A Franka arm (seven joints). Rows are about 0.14 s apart.
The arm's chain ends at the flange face. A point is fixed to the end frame.
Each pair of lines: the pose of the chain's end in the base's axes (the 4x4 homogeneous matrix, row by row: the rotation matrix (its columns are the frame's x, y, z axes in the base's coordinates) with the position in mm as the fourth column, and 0 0 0 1 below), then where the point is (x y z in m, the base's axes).
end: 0.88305 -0.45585 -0.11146 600.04; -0.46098 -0.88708 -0.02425 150.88; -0.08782 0.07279 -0.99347 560.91; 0 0 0 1
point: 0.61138 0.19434 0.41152
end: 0.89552 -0.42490 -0.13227 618.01; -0.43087 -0.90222 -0.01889 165.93; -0.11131 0.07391 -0.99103 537.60; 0 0 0 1
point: 0.62466 0.21110 0.38843
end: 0.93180 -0.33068 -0.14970 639.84; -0.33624 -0.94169 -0.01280 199.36; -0.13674 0.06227 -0.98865 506.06; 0 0 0 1
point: 0.63891 0.24786 0.35779
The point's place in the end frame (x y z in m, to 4 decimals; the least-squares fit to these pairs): 0.0031 -0.0546 0.1461
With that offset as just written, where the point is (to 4 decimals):
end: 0.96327 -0.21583 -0.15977 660.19; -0.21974 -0.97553 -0.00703 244.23; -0.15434 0.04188 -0.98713 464.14; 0 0 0 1
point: 0.6516 0.2958 0.3172
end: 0.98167 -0.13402 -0.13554 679.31; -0.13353 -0.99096 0.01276 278.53; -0.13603 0.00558 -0.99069 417.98; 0 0 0 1
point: 0.6699 0.3341 0.2725
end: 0.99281 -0.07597 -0.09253 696.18; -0.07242 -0.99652 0.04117 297.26; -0.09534 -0.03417 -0.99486 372.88; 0 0 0 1
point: 0.6899 0.3575 0.2291
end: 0.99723 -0.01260 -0.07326 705.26; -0.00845 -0.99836 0.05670 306.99; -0.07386 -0.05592 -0.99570 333.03; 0 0 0 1
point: 0.6983 0.3698 0.1904
